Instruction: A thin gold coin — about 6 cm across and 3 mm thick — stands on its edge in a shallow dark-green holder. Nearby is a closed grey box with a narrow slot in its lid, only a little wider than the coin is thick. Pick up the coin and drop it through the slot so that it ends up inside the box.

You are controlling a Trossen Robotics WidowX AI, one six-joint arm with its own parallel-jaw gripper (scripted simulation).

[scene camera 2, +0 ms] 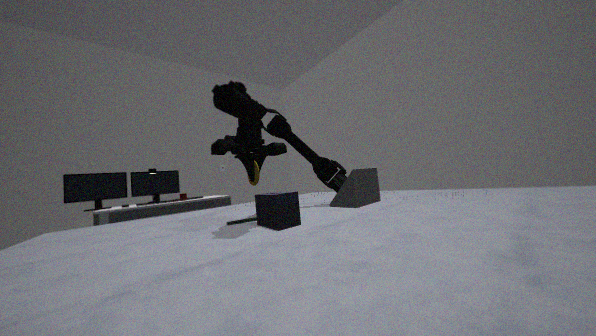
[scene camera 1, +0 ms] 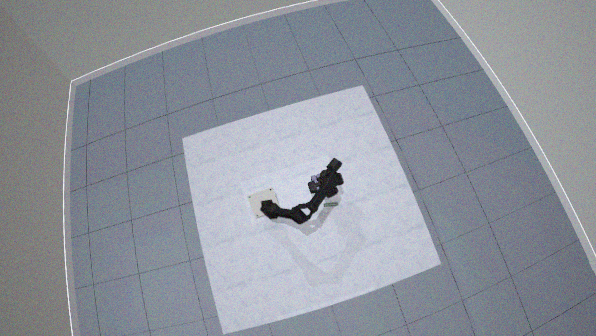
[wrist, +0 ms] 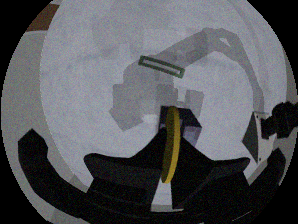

Labels:
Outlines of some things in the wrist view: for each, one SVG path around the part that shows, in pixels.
My gripper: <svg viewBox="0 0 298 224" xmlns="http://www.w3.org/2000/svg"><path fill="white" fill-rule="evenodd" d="M286 159L281 149L274 149L266 160L265 171L259 173L257 179L249 185L243 171L249 165L250 157L213 161L202 155L202 152L180 135L178 163L170 181L172 208L182 210L150 212L150 205L161 179L162 159L165 156L168 137L166 128L162 127L157 135L150 139L148 145L130 159L104 156L101 153L85 155L84 163L94 179L86 193L59 176L49 163L48 145L44 137L37 135L33 128L17 141L19 164L37 196L61 212L81 218L90 224L250 224L277 192L279 181L285 172Z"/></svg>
A gold coin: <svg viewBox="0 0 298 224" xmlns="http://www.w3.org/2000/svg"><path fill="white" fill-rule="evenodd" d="M176 105L170 105L168 113L166 113L165 128L166 132L168 132L168 137L166 137L165 156L162 159L161 183L169 184L172 181L174 171L176 171L176 164L178 163L180 112L178 112Z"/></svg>

